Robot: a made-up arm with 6 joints. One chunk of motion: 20 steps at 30 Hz.
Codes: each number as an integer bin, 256 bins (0 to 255) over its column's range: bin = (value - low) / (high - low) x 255, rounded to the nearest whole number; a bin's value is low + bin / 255 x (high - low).
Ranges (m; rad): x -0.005..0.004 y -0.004..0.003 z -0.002..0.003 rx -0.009..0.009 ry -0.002..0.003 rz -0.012..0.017
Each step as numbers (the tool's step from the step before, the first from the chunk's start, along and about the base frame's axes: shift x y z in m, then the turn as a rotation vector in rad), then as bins.
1 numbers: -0.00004 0.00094 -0.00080 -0.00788 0.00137 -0.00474
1 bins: 141 180 61 16 172 64
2 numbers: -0.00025 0.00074 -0.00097 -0.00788 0.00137 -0.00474
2 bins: 135 173 53 16 172 64
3 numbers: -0.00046 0.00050 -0.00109 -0.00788 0.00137 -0.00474
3 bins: 129 164 46 16 172 64
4 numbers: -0.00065 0.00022 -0.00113 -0.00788 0.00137 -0.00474
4 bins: 123 154 44 16 172 64
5 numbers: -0.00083 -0.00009 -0.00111 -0.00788 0.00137 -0.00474
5 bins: 118 142 45 16 172 64
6 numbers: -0.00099 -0.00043 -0.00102 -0.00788 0.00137 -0.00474
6 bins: 114 130 50 16 172 64
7 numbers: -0.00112 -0.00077 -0.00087 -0.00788 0.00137 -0.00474
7 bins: 110 118 58 16 172 64
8 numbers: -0.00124 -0.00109 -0.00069 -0.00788 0.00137 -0.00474
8 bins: 107 106 67 16 172 64
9 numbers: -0.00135 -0.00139 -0.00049 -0.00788 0.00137 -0.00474
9 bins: 103 95 77 16 172 64
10 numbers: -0.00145 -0.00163 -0.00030 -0.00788 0.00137 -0.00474
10 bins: 101 86 87 16 172 64
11 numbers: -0.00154 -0.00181 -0.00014 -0.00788 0.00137 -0.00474
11 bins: 98 80 95 16 172 64
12 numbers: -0.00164 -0.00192 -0.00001 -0.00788 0.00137 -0.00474
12 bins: 95 76 101 16 172 64
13 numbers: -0.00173 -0.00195 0.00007 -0.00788 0.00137 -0.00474
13 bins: 93 75 106 16 172 64
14 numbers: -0.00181 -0.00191 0.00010 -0.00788 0.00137 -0.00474
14 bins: 90 76 107 16 172 64
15 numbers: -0.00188 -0.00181 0.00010 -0.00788 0.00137 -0.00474
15 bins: 88 80 107 16 172 64
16 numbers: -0.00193 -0.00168 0.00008 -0.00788 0.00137 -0.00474
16 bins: 87 85 106 16 172 64
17 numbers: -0.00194 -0.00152 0.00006 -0.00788 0.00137 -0.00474
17 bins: 87 90 105 16 172 64
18 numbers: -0.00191 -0.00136 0.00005 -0.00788 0.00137 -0.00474
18 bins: 88 96 105 16 172 64
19 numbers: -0.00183 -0.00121 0.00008 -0.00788 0.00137 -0.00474
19 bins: 90 102 106 16 172 64
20 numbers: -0.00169 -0.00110 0.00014 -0.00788 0.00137 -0.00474
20 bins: 94 106 109 16 172 64
